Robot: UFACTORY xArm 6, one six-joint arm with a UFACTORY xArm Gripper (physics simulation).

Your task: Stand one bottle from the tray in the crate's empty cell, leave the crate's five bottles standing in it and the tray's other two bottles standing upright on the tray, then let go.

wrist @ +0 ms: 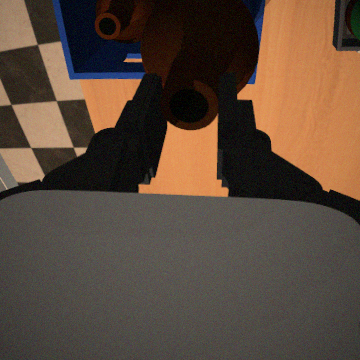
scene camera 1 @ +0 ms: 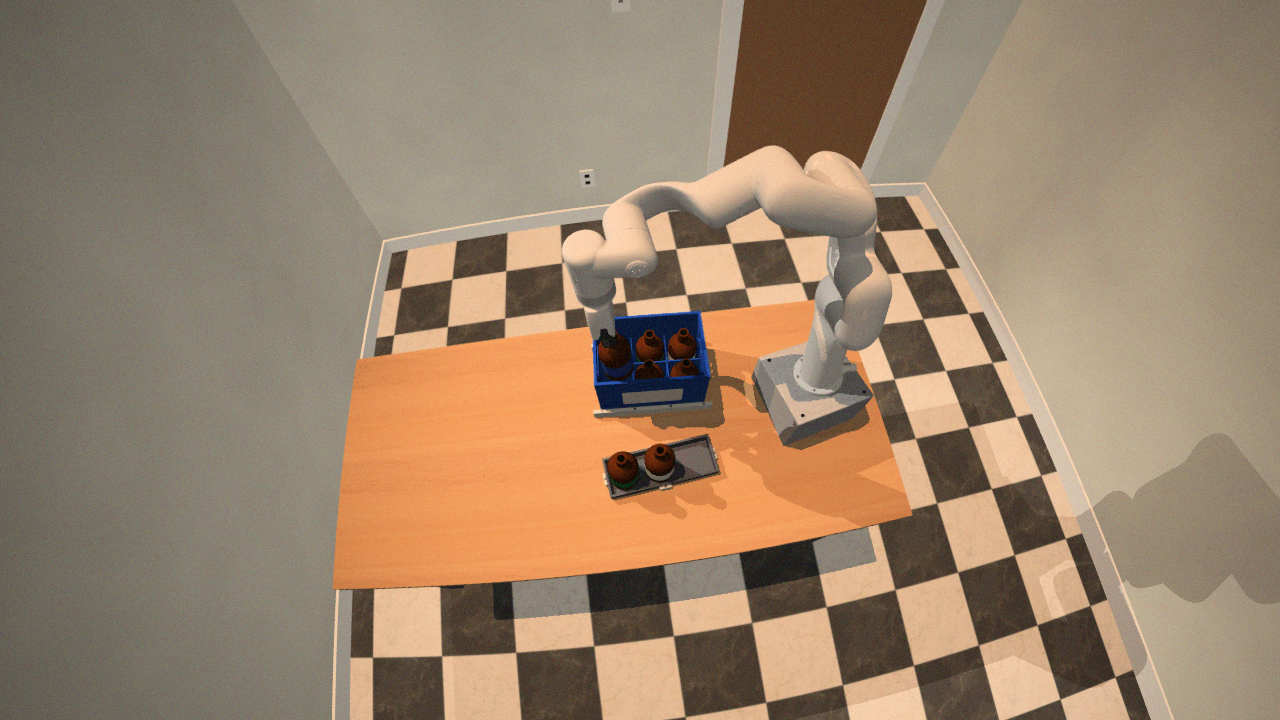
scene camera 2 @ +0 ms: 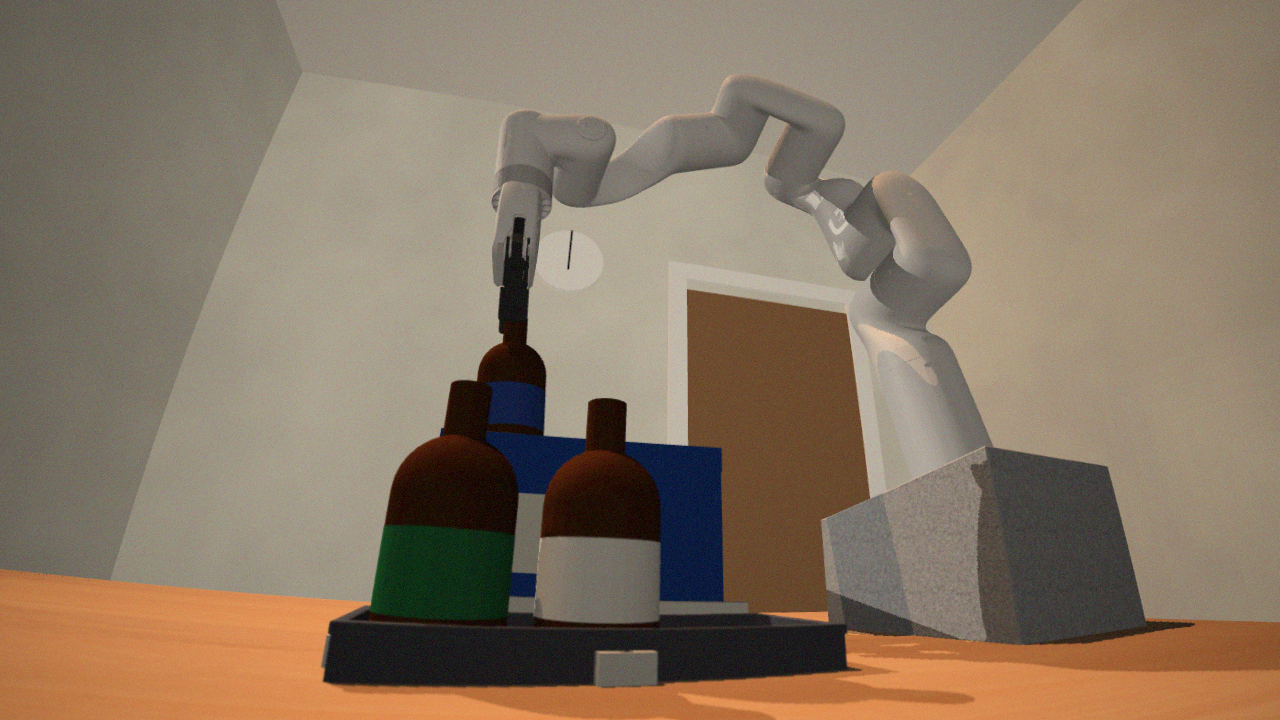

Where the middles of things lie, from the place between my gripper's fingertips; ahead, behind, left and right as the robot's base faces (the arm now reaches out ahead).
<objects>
My hand is 7 cm above the brown bottle (scene camera 1: 617,361) and 1 cm past it. Also, from my hand: pale strip (scene camera 2: 666,607) (29 cm below, 8 cm behind, 6 cm to the left).
</objects>
